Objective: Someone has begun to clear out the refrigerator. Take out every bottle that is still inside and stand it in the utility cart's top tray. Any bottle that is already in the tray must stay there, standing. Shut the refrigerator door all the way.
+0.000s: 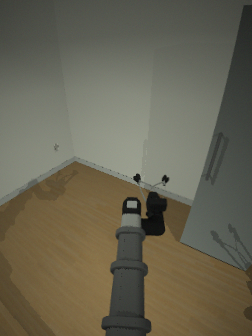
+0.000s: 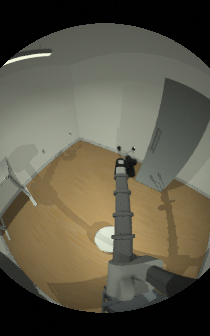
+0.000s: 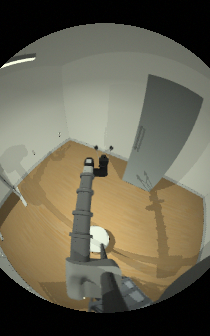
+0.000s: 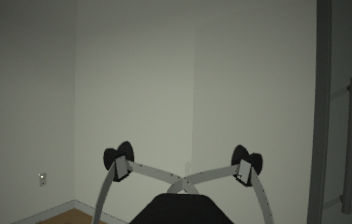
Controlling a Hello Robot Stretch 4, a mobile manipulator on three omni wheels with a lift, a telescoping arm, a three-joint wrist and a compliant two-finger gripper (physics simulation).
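Pixels of known places: gripper, fingertip midpoint: (image 1: 150, 175) (image 2: 125, 146) (image 3: 103, 145) (image 4: 182, 156); robot's base, link origin: (image 2: 108, 238) (image 3: 94, 238).
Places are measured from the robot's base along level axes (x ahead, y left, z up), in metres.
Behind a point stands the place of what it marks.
Note:
The refrigerator door (image 1: 210, 210) @[y -0.623, x 1.039, z 0.551 m] (image 2: 175, 130) @[y -0.727, x 0.981, z 1.229 m] (image 3: 162, 130) @[y -0.758, x 0.964, z 1.212 m] (image 4: 322, 100) is a tall grey panel on the right. Its vertical bar handle (image 1: 215, 155) @[y -0.509, x 1.030, z 1.042 m] (image 2: 156, 140) @[y -0.566, x 1.070, z 0.991 m] (image 3: 139, 138) @[y -0.552, x 1.079, z 0.992 m] (image 4: 348, 150) @[y -0.498, x 1.038, z 1.006 m] shows on the face towards me, near its left edge. My gripper (image 1: 151, 178) @[y -0.087, x 0.778, z 1.046 m] (image 2: 126, 148) @[y -0.087, x 0.778, z 1.046 m] (image 3: 103, 148) @[y -0.087, x 0.778, z 1.046 m] (image 4: 182, 156) @[y -0.087, x 0.778, z 1.046 m] is open, with its fingertips wide apart and the wall behind them. It is left of the door and apart from the handle. The refrigerator's inside and the bottles do not show. I cannot make out the cart's top tray for certain.
A grey ribbed object (image 3: 134, 290) lies low beside my arm's base, partly hidden; I cannot tell what it is. A pale structure (image 2: 19, 182) @[y 2.154, x 0.686, z 0.167 m] stands at the far left. Walls meet in a corner ahead left, above the wooden floor (image 1: 60, 235) @[y 0.741, x 1.131, z -0.028 m].

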